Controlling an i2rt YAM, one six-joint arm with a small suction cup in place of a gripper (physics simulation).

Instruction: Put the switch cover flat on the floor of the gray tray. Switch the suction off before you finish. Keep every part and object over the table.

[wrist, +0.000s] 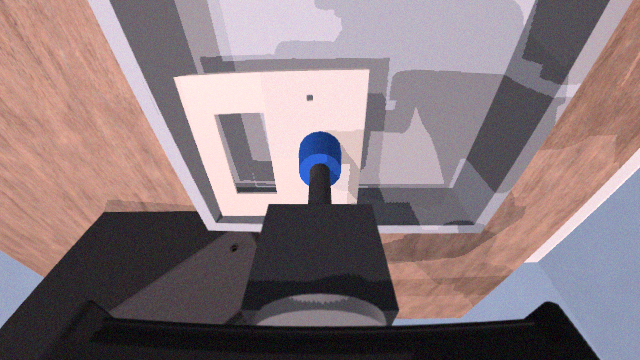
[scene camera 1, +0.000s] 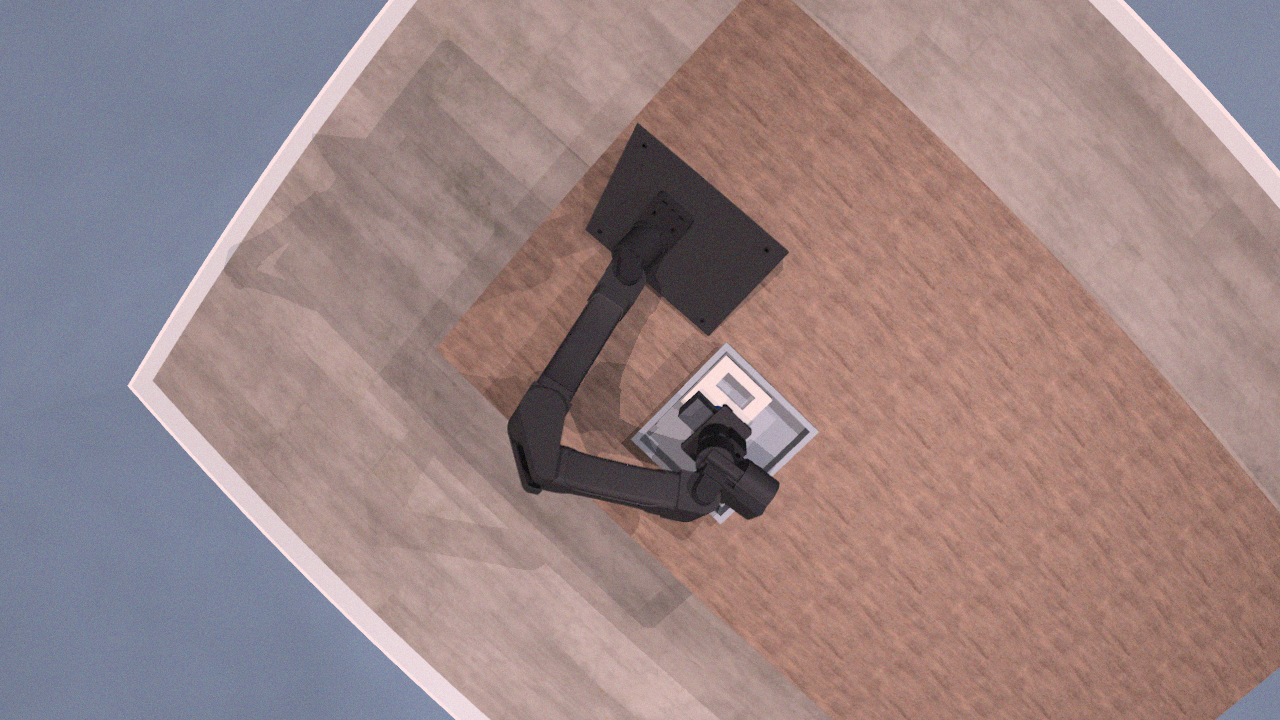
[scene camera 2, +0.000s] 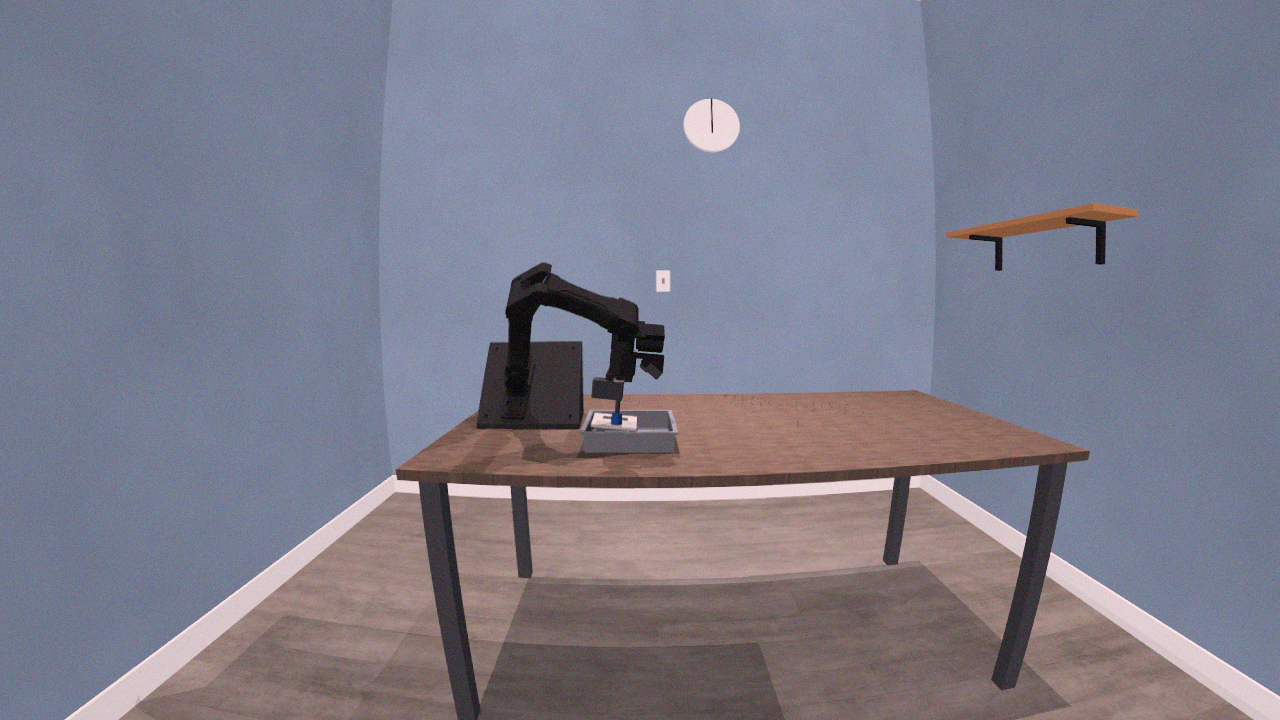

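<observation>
The white switch cover (scene camera 1: pixel 759 402) (scene camera 2: pixel 629 422) (wrist: pixel 280 90) has a rectangular opening and a small square hole. It is roughly level inside the gray tray (scene camera 1: pixel 812 431) (scene camera 2: pixel 629 442) (wrist: pixel 430 229), towards the end near the arm's base plate. Its offset shadow in the wrist view shows it a little above the tray floor. My blue suction cup (scene camera 2: pixel 616 418) (wrist: pixel 320 159) is against the cover's top face and holds it. In scene camera 1 the arm hides the cup and part of the tray.
The tray stands on the brown wooden table (scene camera 1: pixel 939 358) (scene camera 2: pixel 805 438), near its edge. The arm's dark base plate (scene camera 1: pixel 716 259) (scene camera 2: pixel 559 385) (wrist: pixel 165 290) is close to the tray. A wall shelf (scene camera 2: pixel 1047 222) is far off to the right.
</observation>
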